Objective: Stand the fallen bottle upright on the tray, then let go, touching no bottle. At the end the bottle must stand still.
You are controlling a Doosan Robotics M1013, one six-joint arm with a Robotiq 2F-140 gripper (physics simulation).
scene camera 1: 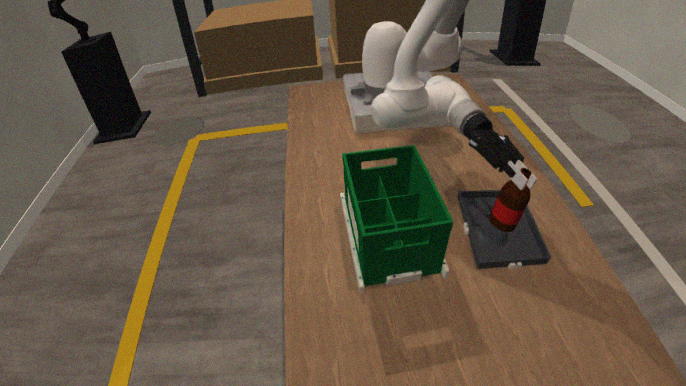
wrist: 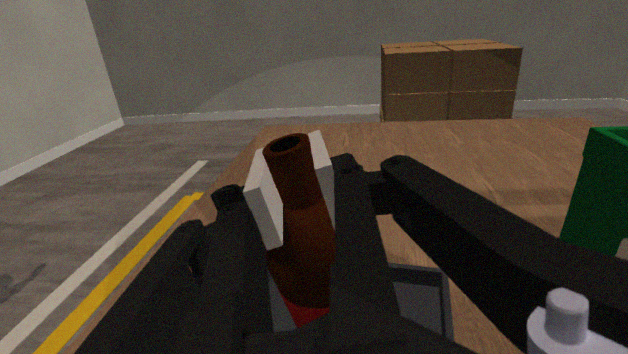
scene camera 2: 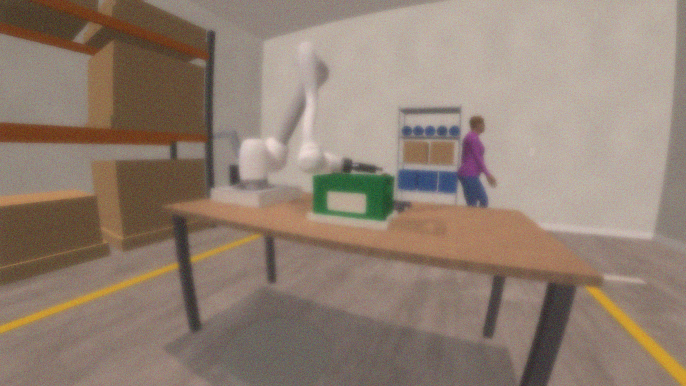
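Pixels of known places: gripper, fingertip midpoint: (scene camera 1: 529, 185) (wrist: 295, 161) (scene camera 2: 390, 171); arm's base at its link origin: (scene camera 1: 383, 92) (scene camera 2: 254, 188).
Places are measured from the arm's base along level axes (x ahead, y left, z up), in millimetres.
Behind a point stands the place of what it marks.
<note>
The brown bottle (scene camera 1: 509, 210) {x 724, y 163, z 46 mm} (wrist: 307, 240) {x 663, y 190, z 85 mm} with a red label is close to upright over the dark tray (scene camera 1: 505, 250) {x 756, y 171, z -66 mm} (wrist: 422, 302) {x 765, y 106, z -66 mm}. Its base is low, at or just above the tray floor; I cannot tell whether it touches. My gripper (scene camera 1: 525, 178) {x 711, y 204, z 109 mm} (wrist: 295, 161) {x 711, y 204, z 109 mm} is shut on the bottle's neck, with a white pad on each side and the open mouth showing above them. The wrist view hides the bottle's base behind the fingers. In scene camera 2 the green crate hides most of the bottle.
The green crate (scene camera 1: 405, 255) {x 788, y -107, z 20 mm} (scene camera 2: 381, 200) {x 785, y -198, z 29 mm} (wrist: 595, 200) {x 758, y -14, z 54 mm} with inner dividers stands beside the tray on the wooden table (scene camera 1: 325, 320) {x 869, y -291, z -72 mm} (scene camera 2: 490, 240) {x 1148, y -179, z -72 mm}. The arm's base plate (scene camera 1: 365, 120) {x 163, y -98, z -21 mm} is at the far end. A person (scene camera 2: 472, 160) is beyond the table near a shelf unit (scene camera 2: 430, 110).
</note>
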